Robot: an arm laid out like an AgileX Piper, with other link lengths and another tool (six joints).
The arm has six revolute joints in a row. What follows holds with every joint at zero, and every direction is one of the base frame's. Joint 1 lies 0.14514 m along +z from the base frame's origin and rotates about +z. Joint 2 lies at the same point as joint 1 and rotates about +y. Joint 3 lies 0.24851 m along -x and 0.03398 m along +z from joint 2 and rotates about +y. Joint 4 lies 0.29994 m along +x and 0.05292 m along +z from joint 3 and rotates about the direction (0.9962, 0, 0.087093). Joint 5 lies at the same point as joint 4 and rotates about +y. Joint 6 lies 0.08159 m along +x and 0.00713 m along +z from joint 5 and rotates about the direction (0.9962, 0, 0.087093). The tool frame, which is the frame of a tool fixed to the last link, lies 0.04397 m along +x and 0.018 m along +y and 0.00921 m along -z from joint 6; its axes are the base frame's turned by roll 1.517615, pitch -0.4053 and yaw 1.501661 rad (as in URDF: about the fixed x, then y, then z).
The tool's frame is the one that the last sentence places.
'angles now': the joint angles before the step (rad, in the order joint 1, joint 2, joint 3, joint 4, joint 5, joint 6). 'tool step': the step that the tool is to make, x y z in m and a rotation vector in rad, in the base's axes. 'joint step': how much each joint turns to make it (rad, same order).
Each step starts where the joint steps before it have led.
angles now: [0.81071, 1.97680, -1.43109, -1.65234, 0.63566, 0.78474]
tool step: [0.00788, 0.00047, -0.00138, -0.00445, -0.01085, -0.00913]
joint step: [-0.00946, 0.02722, -0.03094, -0.01019, 0.00455, 0.00032]
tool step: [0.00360, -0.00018, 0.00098, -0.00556, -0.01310, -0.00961]
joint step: [-0.00267, 0.01128, -0.01514, -0.00905, 0.01212, 0.00020]
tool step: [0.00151, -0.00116, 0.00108, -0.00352, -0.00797, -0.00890]
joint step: [-0.00159, 0.00246, -0.00437, -0.00428, 0.01019, 0.00014]
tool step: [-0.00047, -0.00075, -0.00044, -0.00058, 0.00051, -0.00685]
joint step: [0.00093, -0.00060, 0.00221, 0.00320, 0.00707, 0.00019]
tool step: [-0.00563, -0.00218, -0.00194, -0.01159, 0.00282, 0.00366]
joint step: [0.00610, -0.01740, 0.03118, -0.00807, 0.00520, 0.00476]
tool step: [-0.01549, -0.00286, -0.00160, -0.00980, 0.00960, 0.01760]
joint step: [0.01904, -0.04892, 0.07291, -0.01167, 0.00235, 0.01608]
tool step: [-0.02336, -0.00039, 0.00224, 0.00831, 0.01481, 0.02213]
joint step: [0.03635, -0.06977, 0.08505, 0.00776, 0.00594, 0.01747]
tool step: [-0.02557, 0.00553, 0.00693, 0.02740, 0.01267, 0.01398]
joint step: [0.05413, -0.06310, 0.05728, 0.03677, 0.02279, 0.00821]
